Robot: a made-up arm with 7 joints.
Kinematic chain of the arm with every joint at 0, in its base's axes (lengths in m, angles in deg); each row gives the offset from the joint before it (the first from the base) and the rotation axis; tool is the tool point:
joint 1: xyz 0 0 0.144 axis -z
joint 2: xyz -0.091 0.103 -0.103 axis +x
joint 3: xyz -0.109 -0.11 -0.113 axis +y
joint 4: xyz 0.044 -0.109 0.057 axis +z
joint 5: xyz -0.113 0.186 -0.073 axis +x
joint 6: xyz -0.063 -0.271 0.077 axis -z
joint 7: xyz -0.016 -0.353 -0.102 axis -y
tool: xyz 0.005 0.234 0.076
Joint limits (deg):
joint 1: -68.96..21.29
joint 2: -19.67..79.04
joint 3: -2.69..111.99
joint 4: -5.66..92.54
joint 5: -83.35..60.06
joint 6: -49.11..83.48
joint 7: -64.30..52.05
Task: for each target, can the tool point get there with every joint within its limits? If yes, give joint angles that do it. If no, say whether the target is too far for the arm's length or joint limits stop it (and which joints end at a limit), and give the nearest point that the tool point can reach.
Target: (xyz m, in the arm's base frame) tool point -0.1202 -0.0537 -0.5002
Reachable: yes | joints -40.88 71.28 35.85 80.97 -5.09 70.38 38.58
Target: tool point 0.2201 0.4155 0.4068
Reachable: no: joint limits stop it (at a limit: joint 1, joint 2, joint 4, joint 5) | nearest point 0.0320 0.1864 0.2843 | short by 0.321 m
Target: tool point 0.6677 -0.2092 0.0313
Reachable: no: joint limits stop it (at a limit: joint 1, joint 2, joint 3, joint 4, joint 7) | nearest point 0.4497 -0.1545 0.0041 | short by 0.226 m
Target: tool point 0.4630 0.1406 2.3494
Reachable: no: too far | nearest point 0.1823 -0.1871 0.4544 | short by 1.944 m
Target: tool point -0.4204 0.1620 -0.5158
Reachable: yes | joints -13.37 71.27 66.44 82.66 42.15 50.79 -36.41
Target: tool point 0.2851 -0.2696 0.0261
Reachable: yes | joints -56.93 -3.61 34.11 54.57 -14.40 12.54 -6.92
